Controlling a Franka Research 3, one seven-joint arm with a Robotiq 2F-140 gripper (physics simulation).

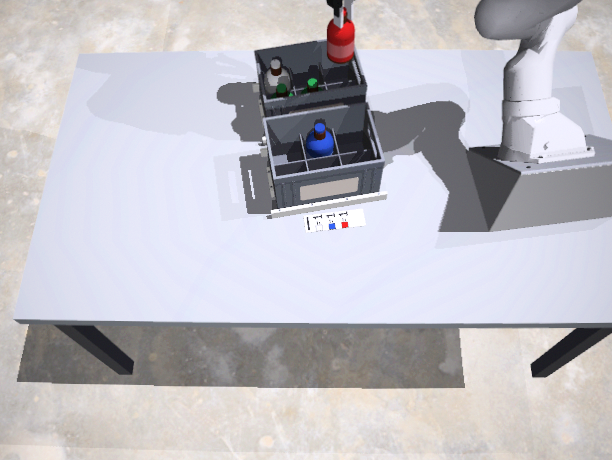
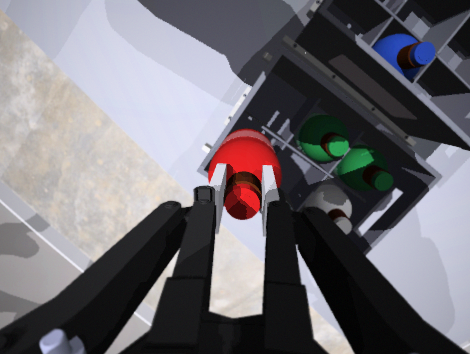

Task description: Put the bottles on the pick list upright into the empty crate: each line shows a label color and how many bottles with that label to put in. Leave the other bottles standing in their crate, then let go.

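Observation:
My gripper (image 1: 343, 17) (image 2: 243, 179) is shut on the neck of a red bottle (image 1: 340, 41) (image 2: 245, 152), which hangs upright above the right part of the back crate (image 1: 315, 95) (image 2: 400, 215). In that crate stand a white bottle (image 1: 276, 80) (image 2: 329, 202) and two green bottles (image 1: 312, 84) (image 2: 322, 137). A blue bottle (image 1: 320, 142) (image 2: 400, 52) stands upright in the back middle compartment of the front crate (image 1: 377, 170). The pick list (image 1: 335, 221) lies before the front crate and shows white, blue and red squares; its writing is too small to read.
The two crates stand one behind the other on the table (image 1: 175, 270), with raised walls and thin dividers. A light rail (image 1: 327, 205) runs along the front crate's near side. The robot's base (image 1: 545, 195) stands to the right.

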